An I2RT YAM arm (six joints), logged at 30 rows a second.
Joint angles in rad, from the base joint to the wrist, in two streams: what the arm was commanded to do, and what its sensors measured. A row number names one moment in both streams.
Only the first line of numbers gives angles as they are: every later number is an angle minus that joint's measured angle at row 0.
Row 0, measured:
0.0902, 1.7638, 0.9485, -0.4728, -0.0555, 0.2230
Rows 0 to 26, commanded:
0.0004, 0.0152, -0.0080, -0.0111, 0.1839, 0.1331
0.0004, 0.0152, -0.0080, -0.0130, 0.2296, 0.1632
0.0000, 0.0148, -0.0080, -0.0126, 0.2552, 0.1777
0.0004, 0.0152, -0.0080, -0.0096, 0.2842, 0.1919
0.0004, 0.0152, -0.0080, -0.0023, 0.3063, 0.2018
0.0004, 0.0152, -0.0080, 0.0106, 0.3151, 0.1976
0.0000, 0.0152, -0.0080, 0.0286, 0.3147, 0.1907
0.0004, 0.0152, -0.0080, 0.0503, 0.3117, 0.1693
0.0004, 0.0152, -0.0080, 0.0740, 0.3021, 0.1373
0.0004, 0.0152, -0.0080, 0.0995, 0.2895, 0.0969
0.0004, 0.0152, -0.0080, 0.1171, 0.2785, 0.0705
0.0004, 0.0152, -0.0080, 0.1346, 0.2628, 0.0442
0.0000, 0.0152, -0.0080, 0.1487, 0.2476, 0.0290
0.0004, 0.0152, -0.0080, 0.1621, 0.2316, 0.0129
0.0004, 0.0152, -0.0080, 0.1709, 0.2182, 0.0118
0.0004, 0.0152, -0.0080, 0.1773, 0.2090, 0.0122
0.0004, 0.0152, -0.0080, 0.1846, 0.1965, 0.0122
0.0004, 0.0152, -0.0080, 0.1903, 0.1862, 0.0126
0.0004, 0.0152, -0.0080, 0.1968, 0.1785, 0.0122
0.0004, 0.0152, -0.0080, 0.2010, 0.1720, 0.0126
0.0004, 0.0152, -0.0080, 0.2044, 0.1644, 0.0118
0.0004, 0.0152, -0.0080, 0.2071, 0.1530, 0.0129
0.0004, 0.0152, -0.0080, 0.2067, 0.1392, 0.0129
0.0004, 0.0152, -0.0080, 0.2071, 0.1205, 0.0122
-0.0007, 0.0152, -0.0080, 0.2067, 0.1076, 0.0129
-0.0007, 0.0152, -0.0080, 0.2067, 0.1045, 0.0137
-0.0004, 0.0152, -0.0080, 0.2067, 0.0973, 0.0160
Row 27, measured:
0.0000, 0.0000, 0.0000, 0.2018, 0.1556, 0.0320
